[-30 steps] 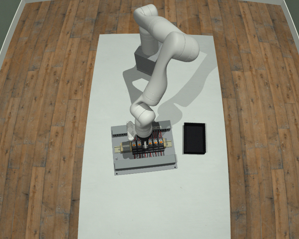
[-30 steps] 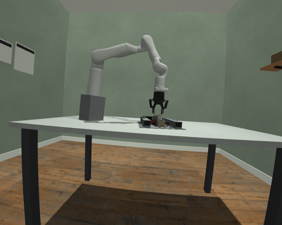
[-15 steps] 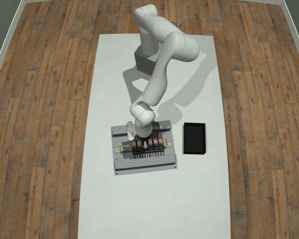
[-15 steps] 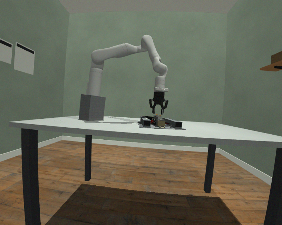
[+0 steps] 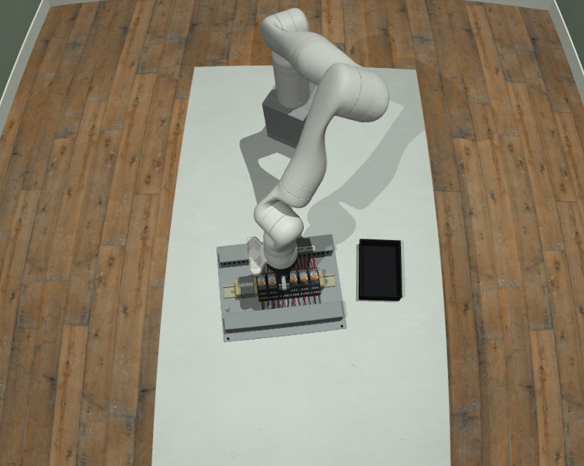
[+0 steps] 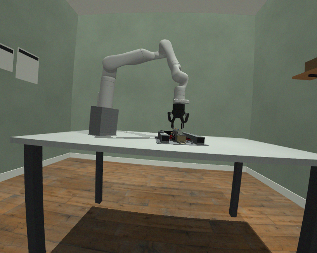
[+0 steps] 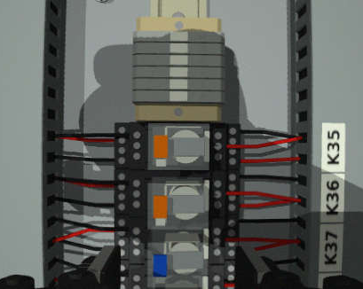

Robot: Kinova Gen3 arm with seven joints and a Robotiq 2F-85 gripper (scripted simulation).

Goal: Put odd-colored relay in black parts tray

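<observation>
My gripper is now 4 cm above the blue-button relay. From my hand the other things lie so: black parts tray: 26 cm to the left, 7 cm below, 5 cm behind; grey relay panel: 6 cm below, 1 cm to the right.
</observation>
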